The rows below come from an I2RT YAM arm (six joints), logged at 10 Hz.
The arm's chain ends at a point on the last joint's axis. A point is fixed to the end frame.
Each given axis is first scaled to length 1.
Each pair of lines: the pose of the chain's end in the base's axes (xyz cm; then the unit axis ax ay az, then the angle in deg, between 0 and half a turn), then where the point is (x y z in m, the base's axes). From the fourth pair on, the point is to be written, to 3 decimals.
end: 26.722, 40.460, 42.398, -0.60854, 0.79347, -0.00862, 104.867
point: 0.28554 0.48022 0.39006
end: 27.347, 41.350, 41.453, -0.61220, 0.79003, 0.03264, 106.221
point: 0.28667 0.49064 0.38167
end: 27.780, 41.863, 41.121, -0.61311, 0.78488, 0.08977, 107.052
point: 0.28465 0.49789 0.38163
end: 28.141, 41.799, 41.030, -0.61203, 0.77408, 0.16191, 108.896
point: 0.280 0.499 0.385
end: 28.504, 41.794, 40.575, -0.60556, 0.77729, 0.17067, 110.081
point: 0.283 0.499 0.381
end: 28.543, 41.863, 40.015, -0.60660, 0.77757, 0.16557, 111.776
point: 0.282 0.499 0.373
